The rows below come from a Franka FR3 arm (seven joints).
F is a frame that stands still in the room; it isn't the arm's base.
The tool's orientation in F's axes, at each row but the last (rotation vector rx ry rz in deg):
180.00 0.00 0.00
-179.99 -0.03 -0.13
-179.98 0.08 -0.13
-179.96 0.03 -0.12
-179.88 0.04 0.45
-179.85 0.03 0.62
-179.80 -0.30 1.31
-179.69 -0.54 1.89
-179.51 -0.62 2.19
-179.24 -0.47 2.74
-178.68 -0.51 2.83
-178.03 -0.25 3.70
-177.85 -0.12 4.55
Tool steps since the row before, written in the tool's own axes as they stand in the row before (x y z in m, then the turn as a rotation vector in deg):
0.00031 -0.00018 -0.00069 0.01 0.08 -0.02
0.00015 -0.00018 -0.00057 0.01 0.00 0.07
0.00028 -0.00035 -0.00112 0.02 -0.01 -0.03
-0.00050 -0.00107 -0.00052 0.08 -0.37 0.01
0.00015 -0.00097 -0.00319 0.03 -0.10 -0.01
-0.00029 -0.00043 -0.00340 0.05 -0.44 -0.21
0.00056 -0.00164 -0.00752 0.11 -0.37 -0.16
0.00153 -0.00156 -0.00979 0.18 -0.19 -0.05
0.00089 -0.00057 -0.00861 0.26 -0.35 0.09
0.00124 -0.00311 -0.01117 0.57 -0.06 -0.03
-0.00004 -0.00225 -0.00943 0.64 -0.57 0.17
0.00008 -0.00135 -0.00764 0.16 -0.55 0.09
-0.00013 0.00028 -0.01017 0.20 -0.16 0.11
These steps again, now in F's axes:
0.00031 0.00018 0.00069 0.01 -0.08 0.02
0.00015 0.00018 0.00057 0.01 0.00 -0.07
0.00028 0.00035 0.00112 0.02 0.01 0.03
-0.00050 0.00107 0.00052 0.08 0.37 -0.01
0.00017 0.00096 0.00319 0.03 0.10 0.01
-0.00027 0.00042 0.00340 0.05 0.44 0.21
0.00066 0.00162 0.00752 0.11 0.37 0.16
0.00173 0.00152 0.00976 0.18 0.19 0.05
0.00110 0.00051 0.00859 0.26 0.35 -0.09
0.00157 0.00297 0.01117 0.57 0.06 0.01
0.00025 0.00204 0.00948 0.63 0.58 -0.18
0.00039 0.00109 0.00767 0.15 0.55 -0.08
0.00039 -0.00065 0.01015 0.19 0.16 -0.11

